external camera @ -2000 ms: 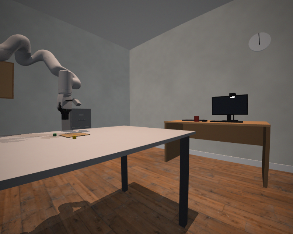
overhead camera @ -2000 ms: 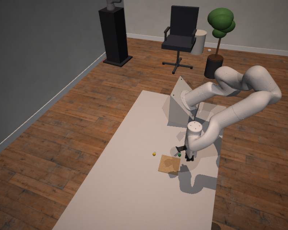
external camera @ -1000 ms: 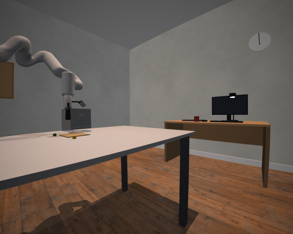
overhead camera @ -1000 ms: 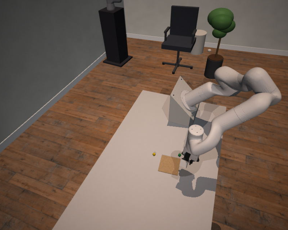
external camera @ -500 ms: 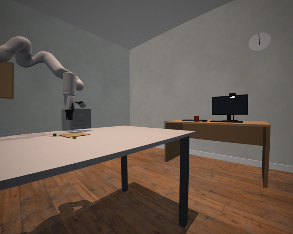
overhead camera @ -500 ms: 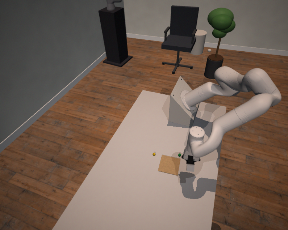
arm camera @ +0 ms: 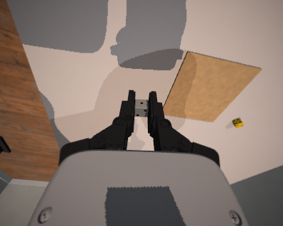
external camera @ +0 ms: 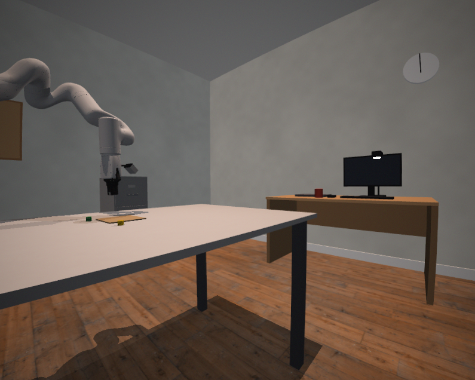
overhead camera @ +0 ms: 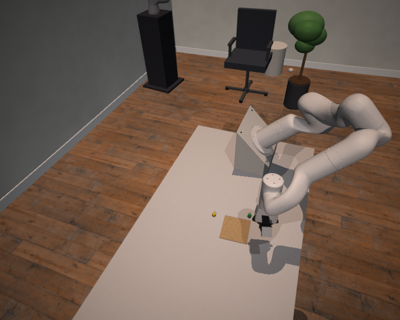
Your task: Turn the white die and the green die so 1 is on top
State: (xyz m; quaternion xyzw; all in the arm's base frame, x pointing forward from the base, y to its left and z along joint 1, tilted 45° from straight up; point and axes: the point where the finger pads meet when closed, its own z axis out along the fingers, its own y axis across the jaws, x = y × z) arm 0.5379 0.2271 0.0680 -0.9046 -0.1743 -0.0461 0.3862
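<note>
My gripper is now 10 mm past the white die and 10 mm above it. From my hand the other things lie so: mat: 140 mm to the right, 110 mm below; then yellow die: 20 mm behind, 280 mm to the right, 110 mm below; then green die: 100 mm behind, 100 mm to the right, 110 mm below.
</note>
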